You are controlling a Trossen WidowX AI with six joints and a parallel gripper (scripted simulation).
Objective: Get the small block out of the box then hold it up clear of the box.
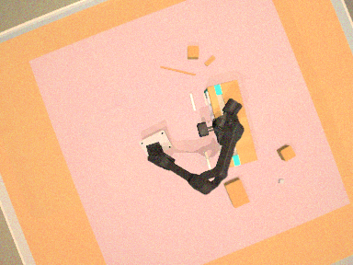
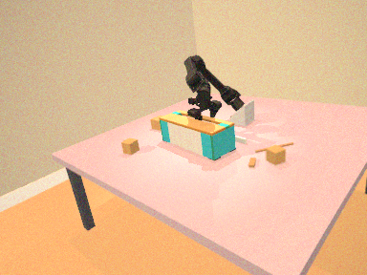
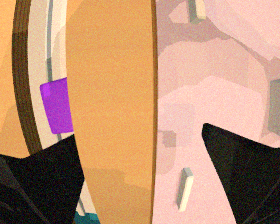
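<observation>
Now: gripper tip 50 mm short of the purple block and 30 mm to the left of it. Round my gripper tip: chip 80 mm ahead, 330 mm to the left, 80 mm below; then thin stick 90 mm behind, 330 mm to the left, 80 mm below.
</observation>
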